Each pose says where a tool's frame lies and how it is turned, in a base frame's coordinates. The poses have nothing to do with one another.
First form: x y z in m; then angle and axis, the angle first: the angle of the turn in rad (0 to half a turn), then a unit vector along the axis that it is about.
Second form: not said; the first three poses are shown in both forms.
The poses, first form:
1: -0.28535, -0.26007, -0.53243, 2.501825, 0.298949, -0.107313, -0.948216
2: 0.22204, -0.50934, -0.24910, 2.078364, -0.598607, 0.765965, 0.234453
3: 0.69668, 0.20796, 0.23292, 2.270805, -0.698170, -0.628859, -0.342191
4: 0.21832, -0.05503, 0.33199, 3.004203, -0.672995, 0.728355, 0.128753
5: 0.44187, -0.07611, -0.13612, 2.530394, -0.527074, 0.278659, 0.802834
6: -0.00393, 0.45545, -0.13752, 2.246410, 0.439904, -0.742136, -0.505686
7: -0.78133, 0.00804, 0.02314, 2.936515, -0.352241, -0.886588, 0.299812
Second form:
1:
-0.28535, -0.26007, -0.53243
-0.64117, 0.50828, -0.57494
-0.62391, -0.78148, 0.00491
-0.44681, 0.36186, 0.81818

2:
0.22204, -0.50934, -0.24910
0.04644, -0.88627, 0.46084
-0.47648, 0.38582, 0.79001
-0.87796, -0.25627, -0.40437

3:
0.69668, 0.20796, 0.23292
0.15724, 0.98362, -0.08816
0.46018, 0.00601, 0.88781
0.87379, -0.18017, -0.45169

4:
0.21832, -0.05503, 0.33199
-0.08900, -0.99337, -0.07273
-0.95811, 0.06543, 0.27884
-0.27224, 0.09450, -0.95758

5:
0.44187, -0.07611, -0.13612
-0.31364, -0.72786, -0.60979
0.19355, -0.67772, 0.70939
-0.92961, 0.10447, 0.35344

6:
-0.00393, 0.45545, -0.13752
-0.31084, -0.13604, -0.94068
-0.92523, 0.26983, 0.26672
0.21754, 0.95325, -0.20974

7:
-0.78133, 0.00804, 0.02314
-0.73350, 0.55699, -0.38955
0.67910, 0.57656, -0.45432
-0.02845, -0.59778, -0.80115

